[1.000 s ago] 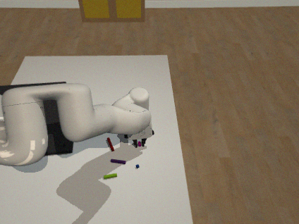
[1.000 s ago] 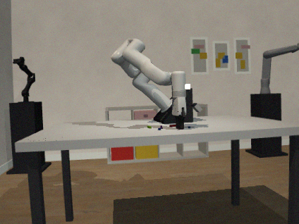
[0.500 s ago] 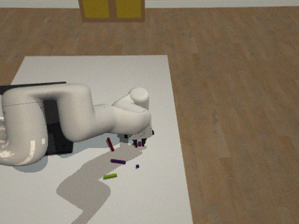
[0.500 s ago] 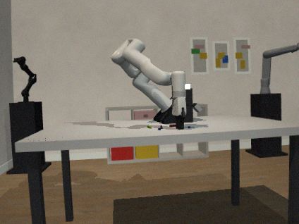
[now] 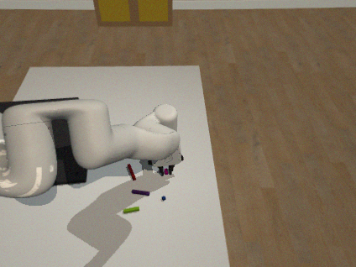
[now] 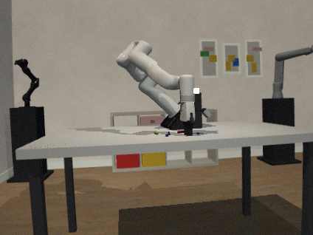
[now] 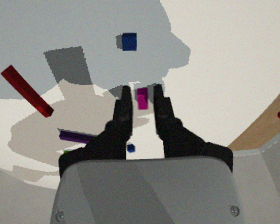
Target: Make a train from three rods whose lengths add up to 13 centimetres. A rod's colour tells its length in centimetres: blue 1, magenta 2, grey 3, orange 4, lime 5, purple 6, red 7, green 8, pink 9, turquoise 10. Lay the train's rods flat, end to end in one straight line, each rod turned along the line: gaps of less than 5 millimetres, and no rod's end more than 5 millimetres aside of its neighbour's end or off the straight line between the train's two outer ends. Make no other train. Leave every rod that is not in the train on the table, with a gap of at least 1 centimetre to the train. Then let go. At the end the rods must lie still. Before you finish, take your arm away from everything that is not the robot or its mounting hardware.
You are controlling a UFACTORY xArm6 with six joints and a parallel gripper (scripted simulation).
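The magenta rod lies 20 mm below my hand. From my hand the other things lie so: red rod: 130 mm behind, 20 mm below; then purple rod: 80 mm behind, 90 mm to the right, 20 mm below; then lime rod: 110 mm behind, 160 mm to the right, 20 mm below.
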